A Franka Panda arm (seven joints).
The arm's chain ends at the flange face. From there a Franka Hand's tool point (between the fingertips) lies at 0.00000 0.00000 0.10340 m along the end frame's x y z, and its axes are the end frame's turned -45 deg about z.
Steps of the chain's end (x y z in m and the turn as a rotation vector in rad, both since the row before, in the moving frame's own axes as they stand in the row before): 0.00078 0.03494 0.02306 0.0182 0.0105 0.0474; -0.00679 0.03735 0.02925 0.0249 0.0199 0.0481; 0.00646 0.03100 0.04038 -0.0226 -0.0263 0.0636; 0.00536 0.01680 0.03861 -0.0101 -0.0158 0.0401; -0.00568 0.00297 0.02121 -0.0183 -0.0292 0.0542; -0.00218 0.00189 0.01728 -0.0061 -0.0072 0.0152; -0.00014 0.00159 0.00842 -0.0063 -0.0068 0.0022
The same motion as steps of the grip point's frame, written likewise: -0.02204 0.02474 0.02304 0.0054 0.0203 0.0474; -0.02793 0.02132 0.02920 0.0035 0.0317 0.0481; -0.02092 0.02610 0.04032 0.0026 -0.0346 0.0636; -0.00997 0.01521 0.03859 0.0040 -0.0183 0.0401; -0.00957 -0.00281 0.02115 0.0077 -0.0336 0.0542; -0.00385 -0.00029 0.01728 0.0008 -0.0094 0.0152; -0.00218 0.00099 0.00842 0.0004 -0.0093 0.0022
